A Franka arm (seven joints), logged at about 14 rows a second.
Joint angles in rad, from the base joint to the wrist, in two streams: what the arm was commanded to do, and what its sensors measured. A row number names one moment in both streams.
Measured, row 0:
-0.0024 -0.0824 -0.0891 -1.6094 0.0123 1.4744 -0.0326
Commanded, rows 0 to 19:
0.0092 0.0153 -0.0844 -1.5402 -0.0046 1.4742 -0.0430
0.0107 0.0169 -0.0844 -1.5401 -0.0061 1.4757 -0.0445
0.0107 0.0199 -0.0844 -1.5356 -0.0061 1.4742 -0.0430
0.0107 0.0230 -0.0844 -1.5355 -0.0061 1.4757 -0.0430
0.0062 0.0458 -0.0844 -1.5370 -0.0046 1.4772 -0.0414
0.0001 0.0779 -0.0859 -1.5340 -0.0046 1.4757 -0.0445
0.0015 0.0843 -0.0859 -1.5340 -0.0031 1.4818 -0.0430
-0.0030 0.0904 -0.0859 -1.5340 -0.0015 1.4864 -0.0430
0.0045 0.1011 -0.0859 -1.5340 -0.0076 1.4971 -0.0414
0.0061 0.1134 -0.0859 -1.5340 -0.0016 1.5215 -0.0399
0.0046 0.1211 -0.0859 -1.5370 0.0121 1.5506 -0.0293
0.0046 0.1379 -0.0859 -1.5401 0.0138 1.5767 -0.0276
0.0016 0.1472 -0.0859 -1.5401 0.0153 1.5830 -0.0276
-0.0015 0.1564 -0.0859 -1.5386 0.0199 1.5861 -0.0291
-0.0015 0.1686 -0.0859 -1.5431 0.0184 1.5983 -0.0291
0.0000 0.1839 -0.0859 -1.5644 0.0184 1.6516 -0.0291
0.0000 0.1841 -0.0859 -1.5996 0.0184 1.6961 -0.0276
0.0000 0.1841 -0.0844 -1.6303 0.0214 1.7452 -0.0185
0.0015 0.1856 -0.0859 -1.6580 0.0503 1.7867 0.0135
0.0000 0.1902 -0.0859 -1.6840 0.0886 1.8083 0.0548
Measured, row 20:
0.0037 0.1980 -0.0870 -1.6303 0.0406 1.7616 -0.0008
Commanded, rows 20 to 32:
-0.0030 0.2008 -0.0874 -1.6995 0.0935 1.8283 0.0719
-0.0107 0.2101 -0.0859 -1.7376 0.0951 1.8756 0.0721
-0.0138 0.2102 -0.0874 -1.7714 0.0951 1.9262 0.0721
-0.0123 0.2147 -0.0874 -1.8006 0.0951 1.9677 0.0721
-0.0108 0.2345 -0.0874 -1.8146 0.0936 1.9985 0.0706
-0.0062 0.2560 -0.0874 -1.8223 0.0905 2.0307 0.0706
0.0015 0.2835 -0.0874 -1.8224 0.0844 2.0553 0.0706
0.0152 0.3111 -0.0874 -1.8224 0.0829 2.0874 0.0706
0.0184 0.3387 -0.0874 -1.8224 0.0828 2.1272 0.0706
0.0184 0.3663 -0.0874 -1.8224 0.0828 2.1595 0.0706
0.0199 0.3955 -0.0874 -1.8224 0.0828 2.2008 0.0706
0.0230 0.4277 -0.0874 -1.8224 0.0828 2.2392 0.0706
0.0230 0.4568 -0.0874 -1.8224 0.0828 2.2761 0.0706
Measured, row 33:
0.0188 0.4062 -0.0857 -1.8318 0.0784 2.2242 0.0585
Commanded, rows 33 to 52:
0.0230 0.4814 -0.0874 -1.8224 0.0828 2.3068 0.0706
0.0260 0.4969 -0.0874 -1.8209 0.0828 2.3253 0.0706
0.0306 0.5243 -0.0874 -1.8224 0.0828 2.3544 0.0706
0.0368 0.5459 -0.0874 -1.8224 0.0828 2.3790 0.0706
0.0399 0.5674 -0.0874 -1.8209 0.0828 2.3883 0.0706
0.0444 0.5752 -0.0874 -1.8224 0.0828 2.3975 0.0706
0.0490 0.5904 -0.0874 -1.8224 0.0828 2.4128 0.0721
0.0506 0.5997 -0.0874 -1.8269 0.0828 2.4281 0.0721
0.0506 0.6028 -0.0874 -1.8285 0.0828 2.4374 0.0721
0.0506 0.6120 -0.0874 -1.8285 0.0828 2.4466 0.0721
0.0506 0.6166 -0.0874 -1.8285 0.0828 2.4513 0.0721
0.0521 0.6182 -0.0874 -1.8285 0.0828 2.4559 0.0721
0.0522 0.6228 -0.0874 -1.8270 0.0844 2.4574 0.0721
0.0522 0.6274 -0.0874 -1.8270 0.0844 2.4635 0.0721
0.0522 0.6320 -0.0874 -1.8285 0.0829 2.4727 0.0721
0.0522 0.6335 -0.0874 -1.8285 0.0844 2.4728 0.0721
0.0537 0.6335 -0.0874 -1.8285 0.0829 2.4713 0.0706
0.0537 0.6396 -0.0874 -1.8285 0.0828 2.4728 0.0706
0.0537 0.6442 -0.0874 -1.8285 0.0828 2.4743 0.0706
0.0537 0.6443 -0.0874 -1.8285 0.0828 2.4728 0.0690
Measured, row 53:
0.0484 0.6361 -0.0849 -1.8314 0.0784 2.4635 0.0617
